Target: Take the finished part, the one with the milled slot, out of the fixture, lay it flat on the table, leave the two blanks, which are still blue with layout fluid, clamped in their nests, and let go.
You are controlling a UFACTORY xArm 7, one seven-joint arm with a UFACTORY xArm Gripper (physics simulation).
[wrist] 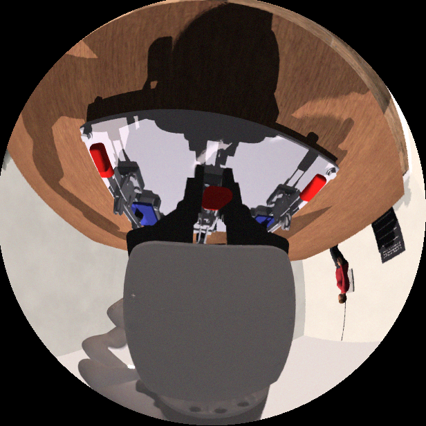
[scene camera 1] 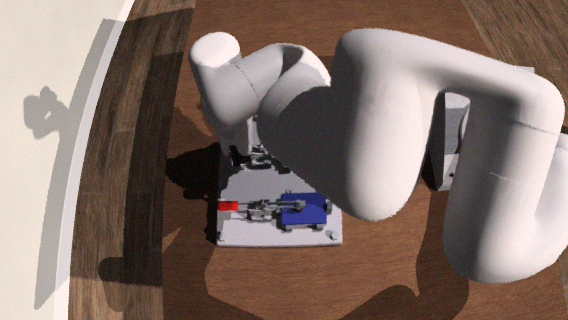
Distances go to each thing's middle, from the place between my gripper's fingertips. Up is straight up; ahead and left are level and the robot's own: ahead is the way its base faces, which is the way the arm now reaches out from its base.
Now: hand 60 mm past the fixture plate [scene camera 1: 242, 183], 30 mm above it and 10 mm to the right of it.
